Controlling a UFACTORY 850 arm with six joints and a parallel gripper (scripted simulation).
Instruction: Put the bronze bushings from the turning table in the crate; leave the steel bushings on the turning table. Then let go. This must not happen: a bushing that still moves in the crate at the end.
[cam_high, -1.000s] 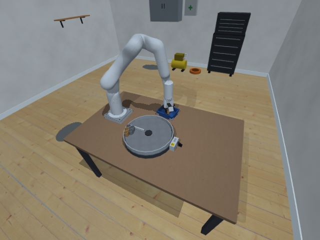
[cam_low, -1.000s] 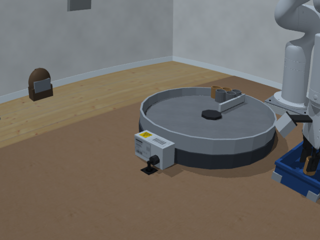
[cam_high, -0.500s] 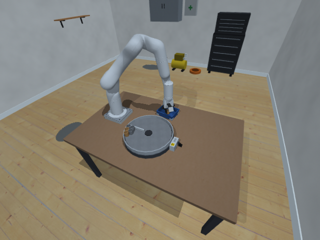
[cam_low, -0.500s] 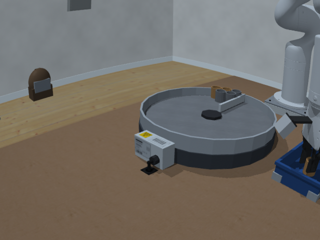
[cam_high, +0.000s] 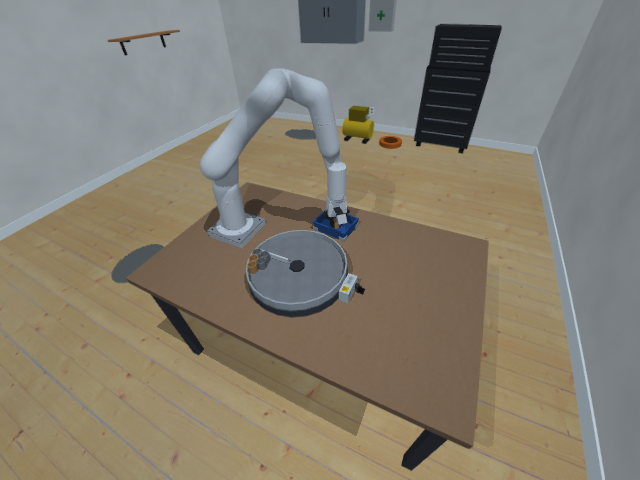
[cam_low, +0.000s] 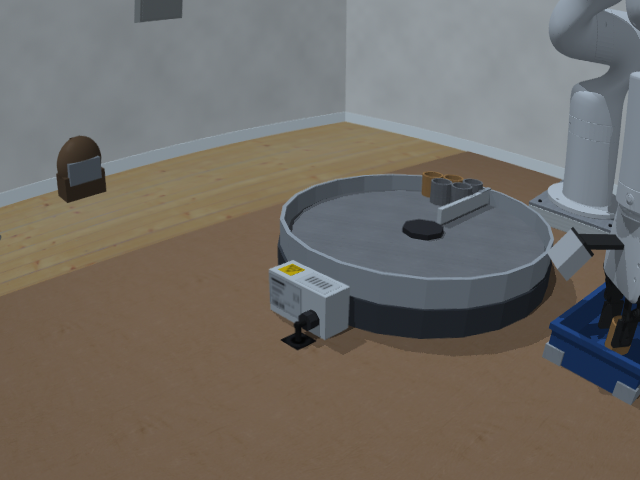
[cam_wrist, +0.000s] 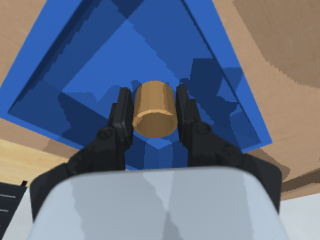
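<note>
My hand is 20 mm above the blue crate, 10 mm to the right of it and 10 mm past it. From my hand the other things lie so: grey turning table: 340 mm to the right, 90 mm behind, 10 mm above.
</note>
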